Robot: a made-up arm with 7 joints.
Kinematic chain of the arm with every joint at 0, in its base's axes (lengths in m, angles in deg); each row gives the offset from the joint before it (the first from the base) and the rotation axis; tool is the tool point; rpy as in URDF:
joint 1: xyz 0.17 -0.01 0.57 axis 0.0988 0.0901 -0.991
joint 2: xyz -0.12 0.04 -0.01 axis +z
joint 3: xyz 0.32 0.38 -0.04 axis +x
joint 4: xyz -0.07 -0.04 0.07 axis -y
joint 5: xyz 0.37 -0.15 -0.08 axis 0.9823 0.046 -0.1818
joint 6: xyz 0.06 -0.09 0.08 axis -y
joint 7: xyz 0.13 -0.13 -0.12 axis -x
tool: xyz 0.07 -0.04 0 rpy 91.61 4.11 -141.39
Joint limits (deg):
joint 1: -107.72..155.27
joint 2: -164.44..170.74
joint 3: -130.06..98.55
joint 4: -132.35..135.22
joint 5: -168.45..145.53
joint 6: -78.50..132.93
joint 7: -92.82..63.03
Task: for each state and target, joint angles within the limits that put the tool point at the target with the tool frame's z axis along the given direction. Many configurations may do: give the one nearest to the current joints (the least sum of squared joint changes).
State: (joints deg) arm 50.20 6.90 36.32 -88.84 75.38 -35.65 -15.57
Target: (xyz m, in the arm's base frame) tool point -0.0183 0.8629 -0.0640 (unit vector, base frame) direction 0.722 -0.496 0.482
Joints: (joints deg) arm 17.55 42.55 61.89 -63.54 35.81 3.26 -55.03
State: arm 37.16 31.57 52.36 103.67 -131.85 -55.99 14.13
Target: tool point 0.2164 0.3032 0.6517 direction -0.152 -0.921 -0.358
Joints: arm 69.89 -7.92 62.52 130.73 -144.68 -67.65 -3.07
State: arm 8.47 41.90 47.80 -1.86 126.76 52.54 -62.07
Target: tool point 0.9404 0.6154 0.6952 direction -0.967 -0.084 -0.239
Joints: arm 48.16 67.80 17.73 47.80 145.53 62.17 -92.82
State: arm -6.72 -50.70 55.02 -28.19 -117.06 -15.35 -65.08
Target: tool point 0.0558 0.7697 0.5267 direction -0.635 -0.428 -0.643
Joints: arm -63.63 9.56 41.24 -9.71 -149.44 -34.20 -59.78
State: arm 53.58 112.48 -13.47 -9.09 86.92 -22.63 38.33
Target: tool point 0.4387 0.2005 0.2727 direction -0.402 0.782 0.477
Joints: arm 60.21 98.65 -46.63 -52.15 78.47 -26.64 34.04
